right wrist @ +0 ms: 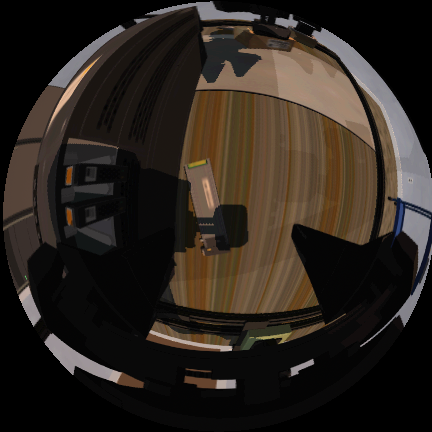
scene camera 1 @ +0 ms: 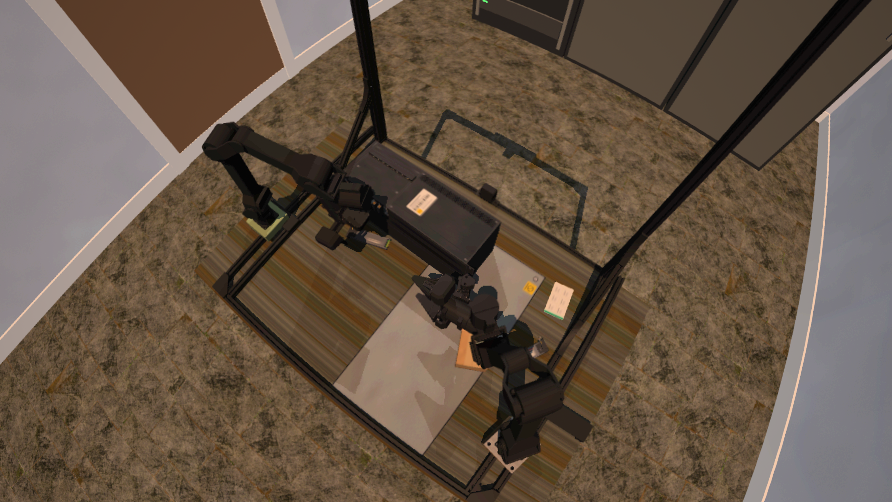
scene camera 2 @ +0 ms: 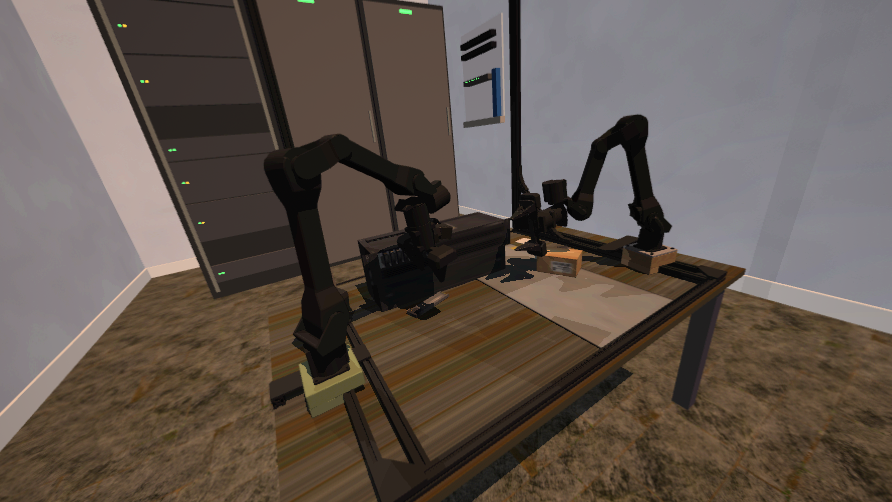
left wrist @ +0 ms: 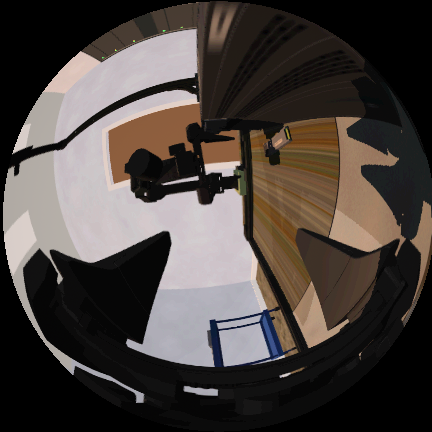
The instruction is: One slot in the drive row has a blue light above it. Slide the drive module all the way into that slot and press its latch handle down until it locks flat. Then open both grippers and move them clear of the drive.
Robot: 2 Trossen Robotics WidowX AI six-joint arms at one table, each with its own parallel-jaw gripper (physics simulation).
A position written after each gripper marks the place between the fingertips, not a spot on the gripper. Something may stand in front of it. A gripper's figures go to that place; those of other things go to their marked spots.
Labels:
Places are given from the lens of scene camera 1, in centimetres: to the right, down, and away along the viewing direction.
left gripper (scene camera 1: 414,285): -7, 8, 91
right gripper (scene camera 1: 355,231): -25, -5, 103
grey mat (scene camera 1: 404,377): -11, 33, 97

